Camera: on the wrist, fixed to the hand. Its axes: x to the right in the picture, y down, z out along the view.
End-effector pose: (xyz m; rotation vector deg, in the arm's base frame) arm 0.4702 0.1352 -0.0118 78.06 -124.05 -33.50
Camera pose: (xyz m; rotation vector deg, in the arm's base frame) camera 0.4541 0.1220 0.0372 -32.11 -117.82 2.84
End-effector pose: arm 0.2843 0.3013 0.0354 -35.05 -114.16 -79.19
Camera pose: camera 0.2961 0.2866 0.0851 -85.87 -32.42 -30.83
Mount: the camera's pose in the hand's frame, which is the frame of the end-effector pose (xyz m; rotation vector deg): 0.0273 0.0352 -0.0291 -13.33 16.79 92.28
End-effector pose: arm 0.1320 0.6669 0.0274 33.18 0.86 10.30
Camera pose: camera 0.1512 0.7164 0.0232 11.64 -11.11 103.36
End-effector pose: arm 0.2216 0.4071 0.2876 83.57 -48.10 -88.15
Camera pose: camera 0.2555 0.3696 0.3044 23.21 -63.94 -9.12
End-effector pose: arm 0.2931 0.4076 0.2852 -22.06 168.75 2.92
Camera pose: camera 0.2532 0.4331 0.3095 -103.41 -130.83 -26.84
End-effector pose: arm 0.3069 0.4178 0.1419 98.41 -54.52 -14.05
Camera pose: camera 0.3255 0.4169 0.1917 21.48 -95.30 50.55
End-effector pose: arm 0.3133 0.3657 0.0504 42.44 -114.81 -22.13
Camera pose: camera 0.3156 0.3760 0.1026 -55.01 -93.22 24.59
